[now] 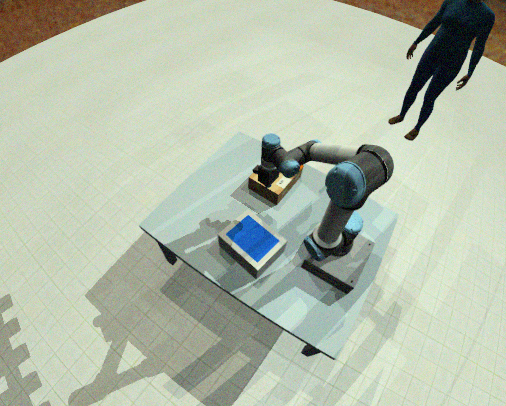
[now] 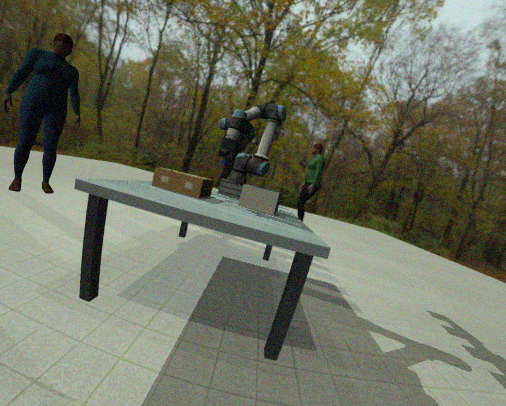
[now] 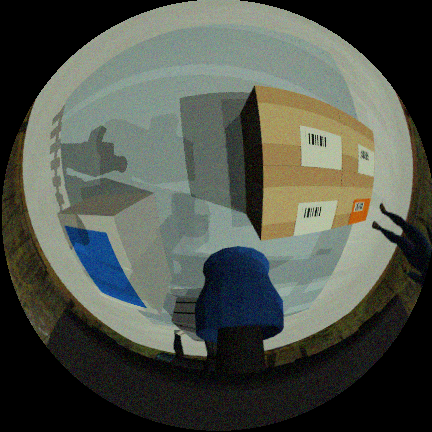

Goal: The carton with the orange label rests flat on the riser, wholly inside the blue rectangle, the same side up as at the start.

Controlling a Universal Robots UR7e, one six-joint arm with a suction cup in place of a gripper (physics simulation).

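Where they show: end effector, tool point: (image 2: 223, 166) (image 3: 235, 272); arm's base, origin of the base link: (image 2: 236, 183).
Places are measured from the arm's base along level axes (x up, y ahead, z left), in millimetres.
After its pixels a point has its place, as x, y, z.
Observation:
The brown carton (image 1: 277, 188) (image 2: 182, 182) {-51, 582, -132} (image 3: 314, 160) {-8, 492, -108} lies flat on the table (image 1: 183, 201) {-105, 784, 277}, with white barcode labels and an orange label (image 3: 358, 210) {-9, 422, -256} on its top face. My suction cup (image 1: 267, 178) {81, 428, 6} (image 3: 238, 294) hangs close over the carton's left part with nothing on it; I cannot tell whether it touches the top. The grey riser (image 1: 239, 255) {0, 310, 350} (image 2: 259, 199) {-44, 444, 247} (image 3: 132, 241) {-8, 385, 145} stands nearer the table's front, apart from the carton. The blue rectangle (image 1: 252, 238) {15, 317, 253} (image 3: 100, 266) {15, 337, 236} on its top is bare.
The arm's base plate (image 1: 340, 266) {-7, -79, 95} is bolted at the table's right side. A person in dark blue (image 1: 433, 68) (image 2: 62, 93) stands off the table behind the arm. A person in green (image 2: 313, 177) stands farther away.

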